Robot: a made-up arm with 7 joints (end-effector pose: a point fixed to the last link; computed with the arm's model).
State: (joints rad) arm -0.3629 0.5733 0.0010 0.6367 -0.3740 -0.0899 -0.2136
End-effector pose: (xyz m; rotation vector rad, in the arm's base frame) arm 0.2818 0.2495 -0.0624 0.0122 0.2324 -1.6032
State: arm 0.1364 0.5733 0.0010 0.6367 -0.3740 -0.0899 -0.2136
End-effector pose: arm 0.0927 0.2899 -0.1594 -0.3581 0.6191 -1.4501
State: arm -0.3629 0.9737 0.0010 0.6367 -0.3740 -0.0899 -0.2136
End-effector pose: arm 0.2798 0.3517 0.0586 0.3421 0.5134 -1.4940
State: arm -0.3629 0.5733 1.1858 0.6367 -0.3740 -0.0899 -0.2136
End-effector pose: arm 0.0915 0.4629 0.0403 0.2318 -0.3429 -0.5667
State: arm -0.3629 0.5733 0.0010 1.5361 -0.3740 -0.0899 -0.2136
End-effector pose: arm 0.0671 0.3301 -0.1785 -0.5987 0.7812 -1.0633
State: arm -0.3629 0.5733 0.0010 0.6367 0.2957 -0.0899 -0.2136
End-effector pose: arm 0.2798 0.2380 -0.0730 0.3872 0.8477 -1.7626
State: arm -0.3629 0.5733 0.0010 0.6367 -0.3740 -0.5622 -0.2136
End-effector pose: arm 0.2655 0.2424 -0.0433 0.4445 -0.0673 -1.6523
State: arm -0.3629 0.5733 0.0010 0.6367 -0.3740 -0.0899 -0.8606
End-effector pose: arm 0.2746 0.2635 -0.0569 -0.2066 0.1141 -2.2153
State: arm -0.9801 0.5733 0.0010 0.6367 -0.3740 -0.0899 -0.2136
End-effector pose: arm 0.4112 0.1787 0.1590 0.4778 -0.2695 -1.6939
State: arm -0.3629 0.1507 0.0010 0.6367 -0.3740 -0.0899 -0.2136
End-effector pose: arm 0.2745 0.1000 -0.1366 -0.3406 -0.0752 -1.6686
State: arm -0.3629 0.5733 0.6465 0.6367 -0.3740 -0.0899 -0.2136
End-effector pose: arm 0.2129 0.3884 0.0133 0.1407 -0.0961 -1.0478
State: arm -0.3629 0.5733 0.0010 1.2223 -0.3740 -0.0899 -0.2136
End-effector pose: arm 0.1557 0.3139 -0.1576 -0.3938 0.6012 -1.2712
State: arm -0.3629 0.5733 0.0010 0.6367 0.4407 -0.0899 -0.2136
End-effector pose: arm 0.2787 0.2366 -0.0760 0.4720 0.9846 -1.7805
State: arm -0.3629 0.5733 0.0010 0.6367 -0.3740 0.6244 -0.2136
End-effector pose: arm 0.2854 0.2589 -0.0999 -0.6314 0.6601 -1.4068
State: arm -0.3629 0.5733 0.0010 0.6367 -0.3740 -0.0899 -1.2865
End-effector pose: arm 0.2751 0.2745 -0.0552 -0.3741 0.0131 -2.6078
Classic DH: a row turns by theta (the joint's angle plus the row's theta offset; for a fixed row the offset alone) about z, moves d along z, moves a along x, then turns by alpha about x. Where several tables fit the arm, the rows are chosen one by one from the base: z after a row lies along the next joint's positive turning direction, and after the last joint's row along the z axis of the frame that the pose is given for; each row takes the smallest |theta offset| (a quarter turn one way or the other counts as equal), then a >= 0, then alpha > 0; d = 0 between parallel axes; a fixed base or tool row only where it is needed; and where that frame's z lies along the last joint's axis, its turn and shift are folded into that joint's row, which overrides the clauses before.
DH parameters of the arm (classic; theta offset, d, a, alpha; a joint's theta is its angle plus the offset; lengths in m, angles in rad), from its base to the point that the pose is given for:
base (fixed): -0.071 0.2006 -0.0299 -1.3004
joint 1: -1.3111 0.0327 0.0127 -1.5708
joint 2: 1.2915 -0.0118 -0.01 1.5708
joint 3: 1.5708 -0.2109 0.0394 -1.5708
joint 4: 1.5708 0.03 0.0354 1.5708
joint 5: 0 0.2622 0.0214 -1.5708
joint 6: -1.5708 0.01 0.0581 1.5708
joint 7: 1.5708 -0.0255 -0.02 -0.2501
tool (fixed): -3.1414 0.0691 0 0

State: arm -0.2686 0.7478 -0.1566 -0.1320 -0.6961 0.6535 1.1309
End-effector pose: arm 0.3491 0.1105 0.0318 0.2099 0.5767 -0.7596
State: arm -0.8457 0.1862 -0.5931 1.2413 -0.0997 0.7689 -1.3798
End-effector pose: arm 0.3358 0.0627 -0.1658 -1.7557 0.9250 -2.2339
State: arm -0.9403 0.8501 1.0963 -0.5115 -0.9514 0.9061 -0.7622
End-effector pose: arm 0.0292 0.3018 0.4477 1.0511 -0.8443 -2.0203
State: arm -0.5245 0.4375 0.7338 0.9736 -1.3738 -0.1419 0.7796
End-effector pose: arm 0.2107 0.3732 -0.0959 -0.8017 -0.5409 0.4078
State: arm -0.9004 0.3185 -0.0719 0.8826 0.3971 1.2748 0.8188
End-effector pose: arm 0.4083 0.1454 -0.0800 0.3491 1.5583 -0.3904
